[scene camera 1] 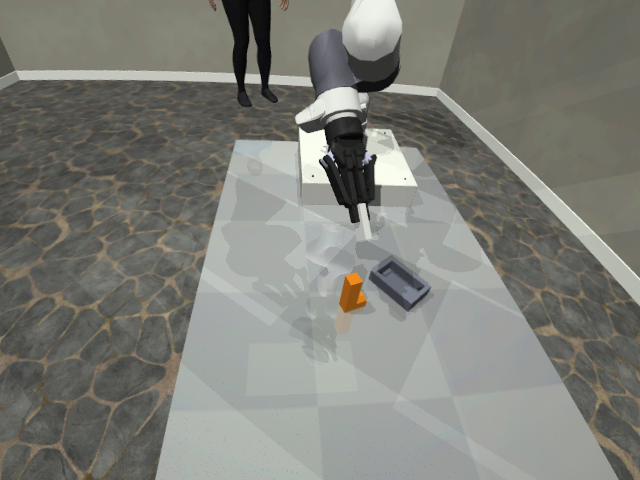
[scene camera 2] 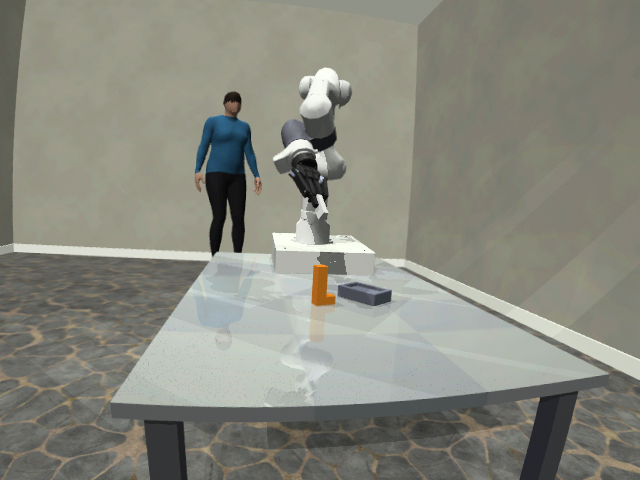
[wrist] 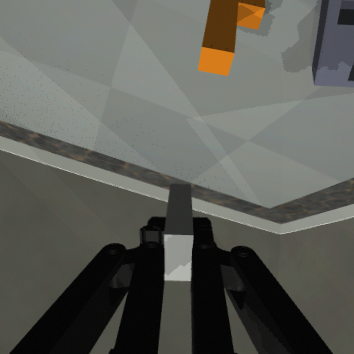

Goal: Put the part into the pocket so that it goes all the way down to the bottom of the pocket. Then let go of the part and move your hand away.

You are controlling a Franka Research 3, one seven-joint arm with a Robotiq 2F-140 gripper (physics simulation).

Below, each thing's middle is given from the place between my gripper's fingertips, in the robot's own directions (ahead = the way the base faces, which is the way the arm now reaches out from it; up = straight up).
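The orange L-shaped part (scene camera 1: pixel 351 298) is 190 mm below my hand, 20 mm behind it and 20 mm to the left of it. Going by their middles, the orange L-shaped part is the nearest to my hand of the things named here. As for the grey pocket block (scene camera 1: pixel 403 286), it is 100 mm behind my hand, 140 mm to the left of it and 230 mm below it.
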